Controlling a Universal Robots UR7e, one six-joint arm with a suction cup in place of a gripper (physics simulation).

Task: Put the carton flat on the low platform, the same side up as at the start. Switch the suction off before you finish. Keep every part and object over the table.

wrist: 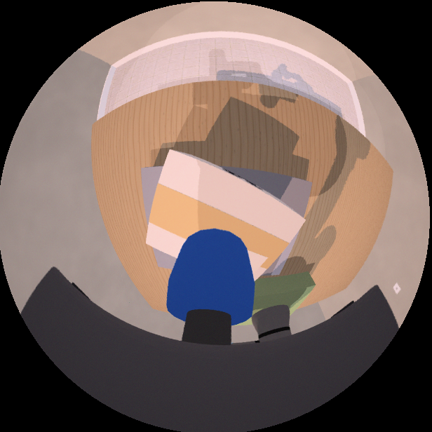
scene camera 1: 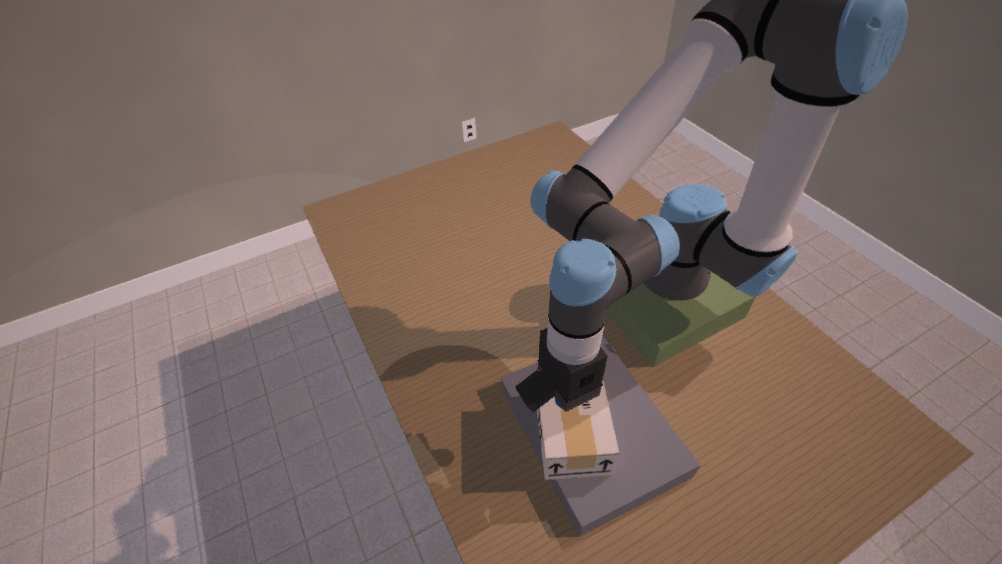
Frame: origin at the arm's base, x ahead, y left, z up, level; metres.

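Where they show: arm's base, origin of its link: (scene camera 1: 674, 275).
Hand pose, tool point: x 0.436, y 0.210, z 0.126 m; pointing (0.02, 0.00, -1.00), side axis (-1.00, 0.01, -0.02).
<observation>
Each offset is from my tool point to the centre of the thing. Level surfaces: height alone.
The white carton {0.026 m back, 0.005 m right, 0.107 m down} (scene camera 1: 603, 432) (wrist: 240, 197) with a tan tape strip lies flat, tape side up, on the grey low platform {0.078 m back, 0.011 m right, 0.175 m down} (scene camera 1: 655, 455) (wrist: 300, 192). Black arrows on its front side point up. It sits toward the platform's left side in the scene view, and its front left corner reaches slightly past the platform's edge there. My suction gripper (scene camera 1: 559, 403) (wrist: 212, 277), with a blue cup, is over the carton's rear part. The wrist view shows the cup raised off the carton's top, holding nothing. The carton's underside is hidden.
The green base block (scene camera 1: 701, 336) (wrist: 280, 290) under the arm's foot stands behind and right of the platform in the scene view. The wooden table's {0.198 m down} (scene camera 1: 434, 238) left edge runs near the platform, with tiled floor beyond. Walls stand behind.
</observation>
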